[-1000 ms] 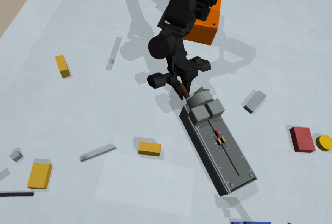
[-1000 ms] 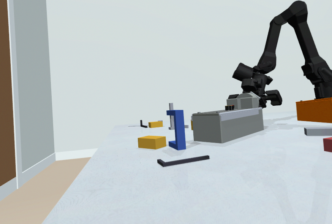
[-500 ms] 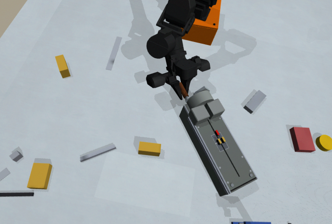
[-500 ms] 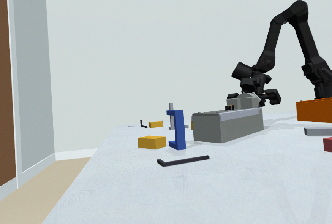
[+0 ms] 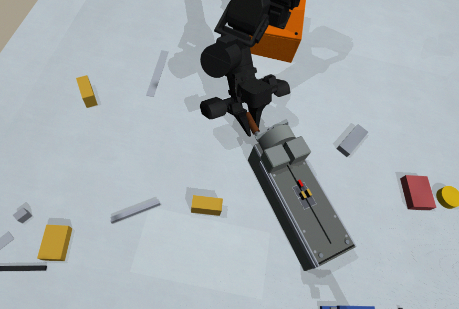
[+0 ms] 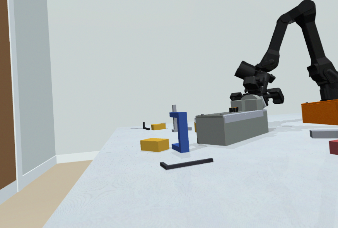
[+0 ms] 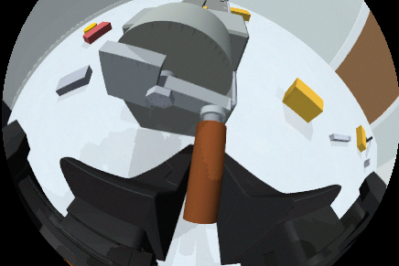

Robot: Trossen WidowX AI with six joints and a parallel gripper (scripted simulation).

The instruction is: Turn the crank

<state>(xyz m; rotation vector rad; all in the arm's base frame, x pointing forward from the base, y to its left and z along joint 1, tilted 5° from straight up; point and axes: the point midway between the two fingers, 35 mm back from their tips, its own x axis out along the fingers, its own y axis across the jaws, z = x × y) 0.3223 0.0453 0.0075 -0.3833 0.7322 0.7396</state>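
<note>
Right now my gripper tip is 120 mm to the right of the red pointer, 80 mm short of it and 30 mm below it. Round my gripper tip: brown handle: 30 mm above, 10 mm to the right, 10 mm behind; then grey block: 230 mm to the left, 120 mm behind, 50 mm below; then blue clamp: 280 mm to the left, 260 mm ahead.
</note>
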